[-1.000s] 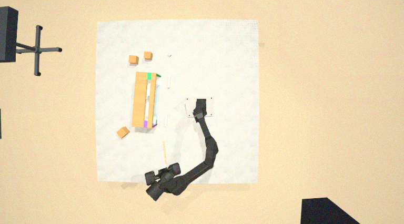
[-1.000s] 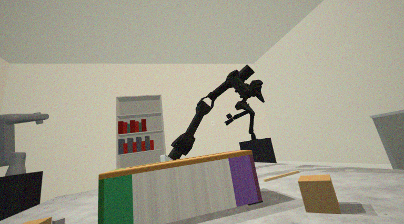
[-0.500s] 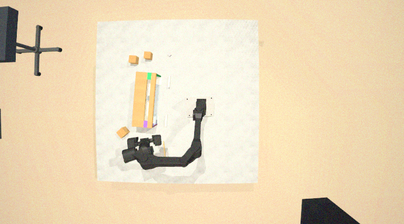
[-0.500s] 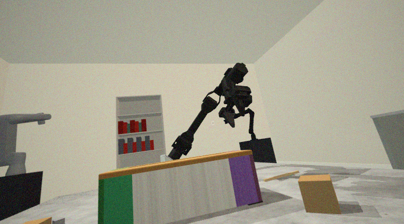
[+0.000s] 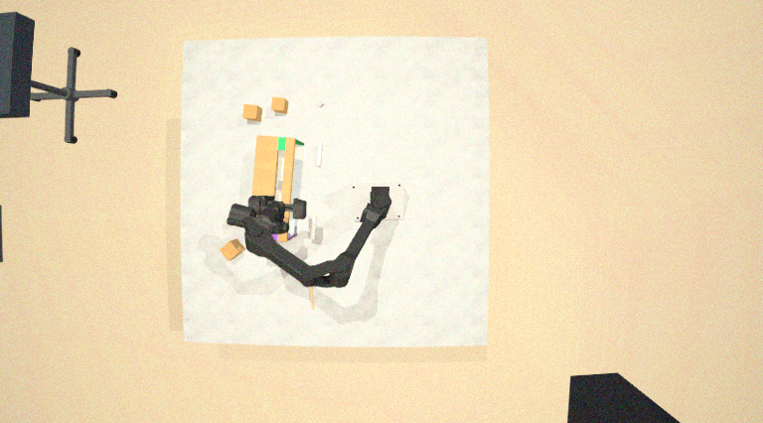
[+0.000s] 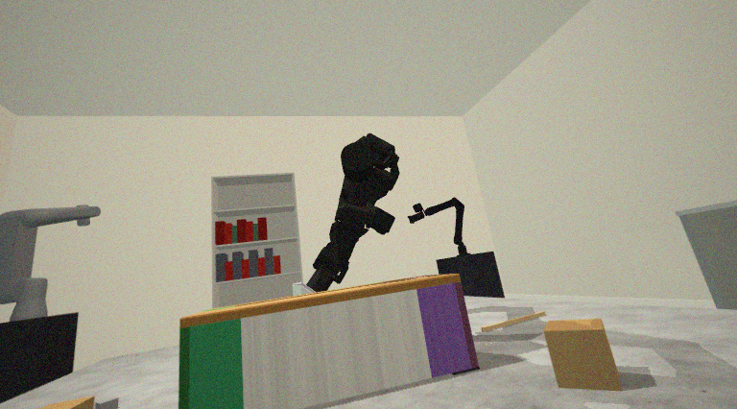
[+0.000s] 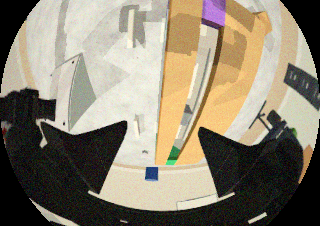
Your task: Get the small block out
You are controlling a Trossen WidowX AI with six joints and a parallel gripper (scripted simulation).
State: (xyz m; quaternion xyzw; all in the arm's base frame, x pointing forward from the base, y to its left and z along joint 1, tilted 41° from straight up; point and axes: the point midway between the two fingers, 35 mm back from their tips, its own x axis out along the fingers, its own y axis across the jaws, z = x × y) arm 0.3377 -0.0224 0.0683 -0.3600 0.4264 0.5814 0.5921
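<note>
Right now my gripper tip is 4 cm short of the grey block, 4 cm to the left of it and 8 cm above it. The rest, counted from my gripper tip: orange cube (27 cm ahead, 22 cm to the left, 13 cm below); then thin wooden stick (5 cm behind, 38 cm to the left, 16 cm below).
</note>
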